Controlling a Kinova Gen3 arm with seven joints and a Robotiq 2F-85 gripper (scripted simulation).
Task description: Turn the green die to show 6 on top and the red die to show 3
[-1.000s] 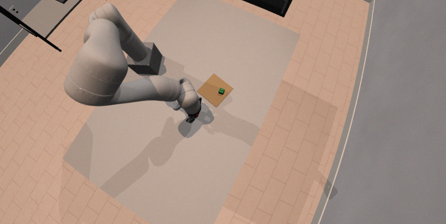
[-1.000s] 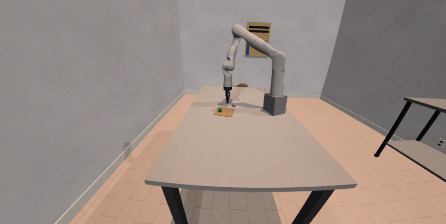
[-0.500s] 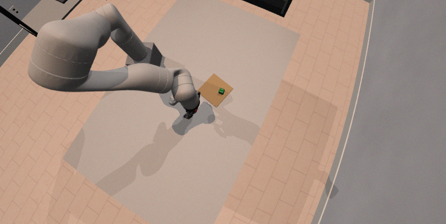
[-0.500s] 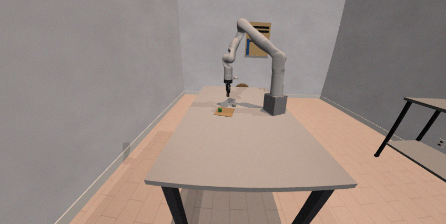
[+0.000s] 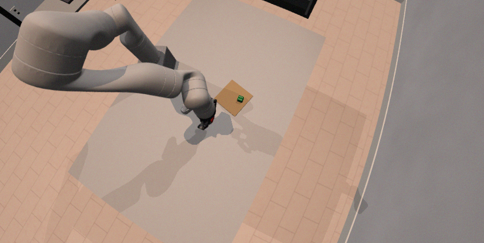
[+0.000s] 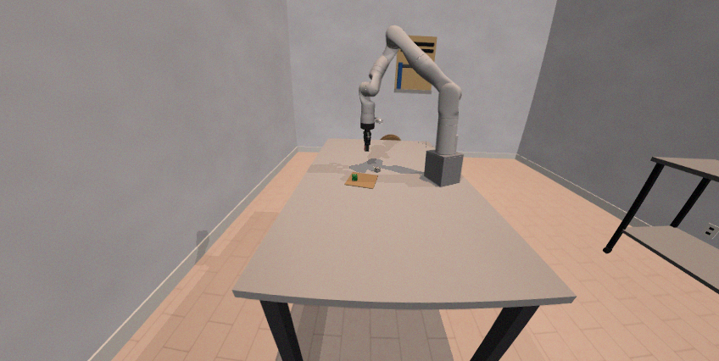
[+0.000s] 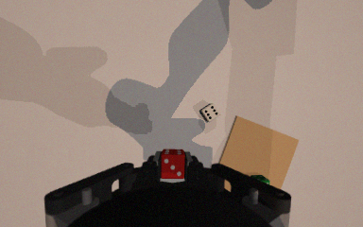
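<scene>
Right now my hand is 2 cm short of the tan mat, 17 cm to the right of it and 12 cm above it. Also, from my hand: white die 6 cm behind, 6 cm to the left, 11 cm below; then green die 5 cm ahead, 17 cm to the left, 10 cm below; then red die 1 cm below.
</scene>
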